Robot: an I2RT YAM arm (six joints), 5 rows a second.
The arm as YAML. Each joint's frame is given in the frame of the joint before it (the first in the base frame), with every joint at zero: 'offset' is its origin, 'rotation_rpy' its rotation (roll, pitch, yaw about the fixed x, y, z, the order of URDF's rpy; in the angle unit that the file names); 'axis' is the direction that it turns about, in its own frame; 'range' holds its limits. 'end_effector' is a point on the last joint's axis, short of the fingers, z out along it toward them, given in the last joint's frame.
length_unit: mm
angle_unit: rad
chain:
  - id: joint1
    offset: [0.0, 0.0, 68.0]
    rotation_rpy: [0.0, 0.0, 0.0]
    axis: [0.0, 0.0, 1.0]
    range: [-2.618, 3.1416]
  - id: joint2
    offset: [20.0, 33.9, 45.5]
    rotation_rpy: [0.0, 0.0, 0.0]
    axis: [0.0, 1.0, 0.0]
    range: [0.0, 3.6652]
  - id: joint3
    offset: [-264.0, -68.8, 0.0]
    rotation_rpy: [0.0, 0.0, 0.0]
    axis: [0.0, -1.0, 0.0]
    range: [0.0, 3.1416]
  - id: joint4
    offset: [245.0, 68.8, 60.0]
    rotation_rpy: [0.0, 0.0, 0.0]
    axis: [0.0, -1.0, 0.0]
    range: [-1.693, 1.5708]
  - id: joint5
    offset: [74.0, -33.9, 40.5]
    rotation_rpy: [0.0, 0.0, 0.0]
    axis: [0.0, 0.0, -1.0]
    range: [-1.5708, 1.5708]
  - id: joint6
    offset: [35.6, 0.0, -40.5]
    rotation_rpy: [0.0, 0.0, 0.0]
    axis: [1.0, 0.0, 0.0]
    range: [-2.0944, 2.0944]
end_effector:
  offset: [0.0, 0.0, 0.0]
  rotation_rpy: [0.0, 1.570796, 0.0]
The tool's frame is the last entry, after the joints.
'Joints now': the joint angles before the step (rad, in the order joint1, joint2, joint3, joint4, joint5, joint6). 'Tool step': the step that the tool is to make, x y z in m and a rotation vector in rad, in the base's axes. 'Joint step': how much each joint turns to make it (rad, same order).
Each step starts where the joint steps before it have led.
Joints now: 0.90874, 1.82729, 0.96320, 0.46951, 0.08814, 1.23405
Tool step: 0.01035, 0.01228, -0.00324, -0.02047, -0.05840, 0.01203
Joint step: -0.00063, 0.06268, 0.05717, 0.03082, 0.01011, -0.05939
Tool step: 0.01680, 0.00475, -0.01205, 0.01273, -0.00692, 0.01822
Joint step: -0.02811, 0.07522, 0.04224, 0.04831, -0.04425, -0.01402
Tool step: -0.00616, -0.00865, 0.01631, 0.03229, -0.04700, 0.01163
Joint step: -0.00258, -0.06469, -0.04239, 0.03351, -0.00847, -0.01933
